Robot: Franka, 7 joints.
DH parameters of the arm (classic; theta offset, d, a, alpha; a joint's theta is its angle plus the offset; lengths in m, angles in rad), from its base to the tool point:
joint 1: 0 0.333 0 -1.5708
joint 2: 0 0 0 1.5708
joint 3: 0 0.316 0.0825 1.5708
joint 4: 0 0 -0.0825 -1.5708
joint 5: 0 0.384 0 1.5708
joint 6: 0 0 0.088 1.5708
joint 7: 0 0.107 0 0
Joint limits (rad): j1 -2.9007..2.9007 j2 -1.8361..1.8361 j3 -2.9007..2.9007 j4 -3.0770..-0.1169 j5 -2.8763..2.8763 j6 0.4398..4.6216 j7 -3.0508..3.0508
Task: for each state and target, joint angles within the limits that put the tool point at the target. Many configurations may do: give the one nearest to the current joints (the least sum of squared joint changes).
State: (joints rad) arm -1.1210 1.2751 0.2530 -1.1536 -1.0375 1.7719 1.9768
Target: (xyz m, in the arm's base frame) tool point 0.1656 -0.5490 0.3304
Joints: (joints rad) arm -1.2275 0.4667 0.1394 -1.7040 -0.8557 1.1866 1.9768
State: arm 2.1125 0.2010 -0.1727 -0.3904 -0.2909 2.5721 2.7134
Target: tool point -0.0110 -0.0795 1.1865
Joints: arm 2.0112 -0.2909 0.1910 -0.4009 -0.3261 2.6529 2.7134
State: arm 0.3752 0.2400 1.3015 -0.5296 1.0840 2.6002 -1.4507
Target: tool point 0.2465 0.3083 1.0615
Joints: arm 0.3052 0.2187 1.2700 -0.5903 1.2355 3.2065 -1.4507
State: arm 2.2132 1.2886 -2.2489 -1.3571 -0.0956 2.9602 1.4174
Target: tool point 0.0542 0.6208 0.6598
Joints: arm 2.4782 1.5297 -2.1222 -1.7807 -0.1181 2.9299 1.4174
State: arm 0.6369 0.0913 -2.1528 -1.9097 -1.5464 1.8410 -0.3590
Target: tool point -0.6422 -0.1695 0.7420
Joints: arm -0.0048 -0.2806 -2.6838 -1.2274 -1.6804 1.9409 -0.3590
